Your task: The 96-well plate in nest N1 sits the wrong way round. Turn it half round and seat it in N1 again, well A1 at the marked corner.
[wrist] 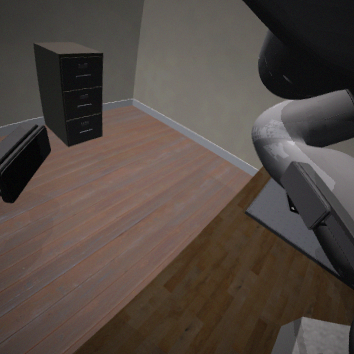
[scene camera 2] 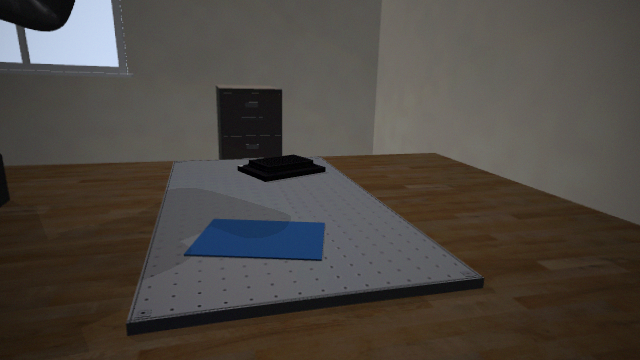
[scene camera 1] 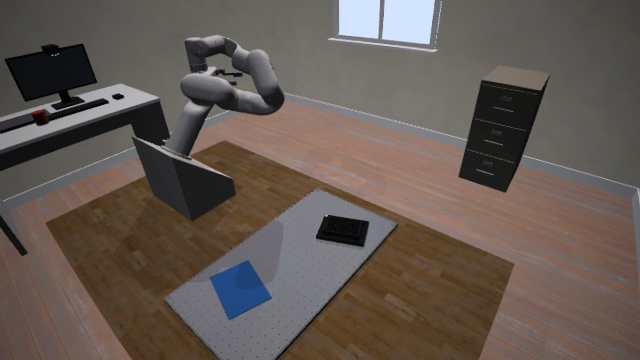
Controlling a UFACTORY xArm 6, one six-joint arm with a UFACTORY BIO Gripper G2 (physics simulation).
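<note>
The black 96-well plate (scene camera 1: 344, 226) (scene camera 2: 281, 161) sits level in the black nest N1 (scene camera 1: 361, 239) (scene camera 2: 295, 174), at the far end of the grey perforated board (scene camera 1: 300, 280) (scene camera 2: 380, 250). A small white mark (scene camera 1: 326, 216) shows at one nest corner. Well A1 is too small to make out. My gripper (scene camera 1: 238, 79) (wrist: 166, 179) is open and empty, raised high beside the folded arm, well away from the plate. In the wrist view its two fingers stand wide apart, and the right finger hides most of the nest area.
A flat blue square (scene camera 1: 240, 289) (scene camera 2: 260, 240) lies on the board's near half. My arm's links (scene camera 1: 267, 82) fold close around the gripper, above the grey pedestal (scene camera 1: 187, 190). A desk (scene camera 1: 135, 102) with a monitor (scene camera 1: 52, 72) stands left; a filing cabinet (scene camera 1: 500, 130) (scene camera 2: 250, 122) (wrist: 75, 95) stands farther off.
</note>
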